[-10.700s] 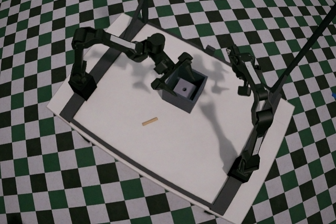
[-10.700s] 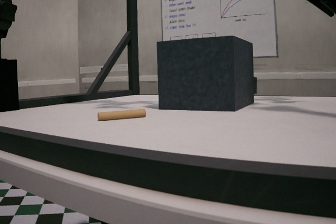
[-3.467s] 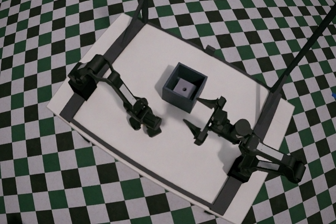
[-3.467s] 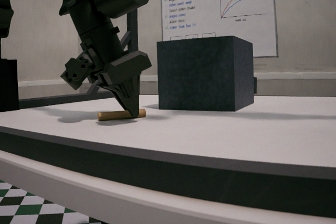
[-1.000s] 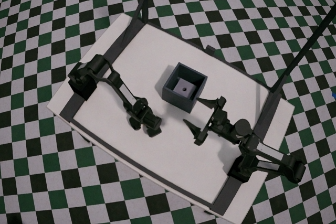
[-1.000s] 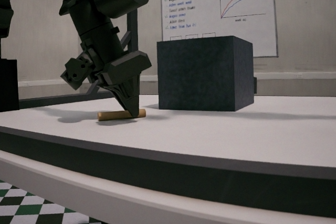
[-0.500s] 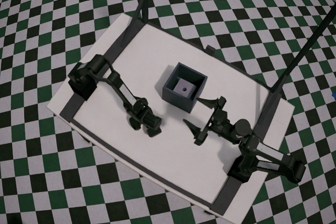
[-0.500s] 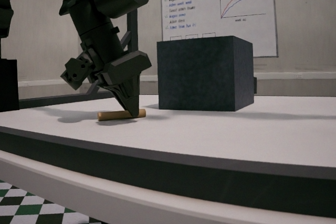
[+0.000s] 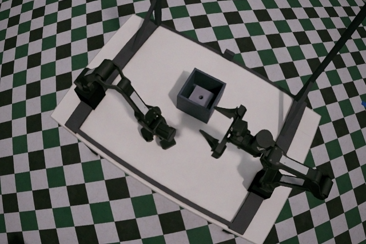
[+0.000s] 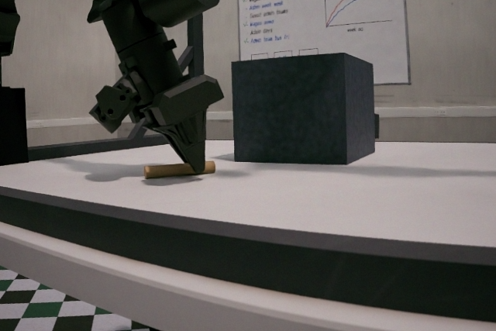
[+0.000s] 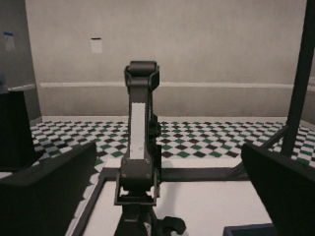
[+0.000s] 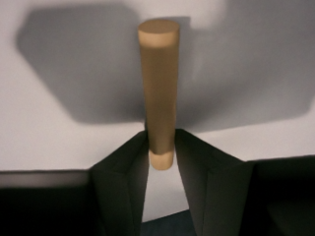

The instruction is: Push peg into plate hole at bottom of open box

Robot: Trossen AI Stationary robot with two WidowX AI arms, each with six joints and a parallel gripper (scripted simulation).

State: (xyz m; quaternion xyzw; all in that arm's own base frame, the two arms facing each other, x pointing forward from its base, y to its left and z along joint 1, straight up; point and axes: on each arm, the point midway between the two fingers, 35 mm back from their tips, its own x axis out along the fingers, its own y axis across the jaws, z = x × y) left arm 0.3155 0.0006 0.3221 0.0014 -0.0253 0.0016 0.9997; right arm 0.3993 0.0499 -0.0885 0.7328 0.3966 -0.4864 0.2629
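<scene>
The tan peg lies 1 cm ahead of my right hand and 3 cm below it. Also, from my right hand: dark border strip: 23 cm ahead, 5 cm to the left, 3 cm below; pale plate: 21 cm behind, 7 cm to the left, 1 cm above.
</scene>
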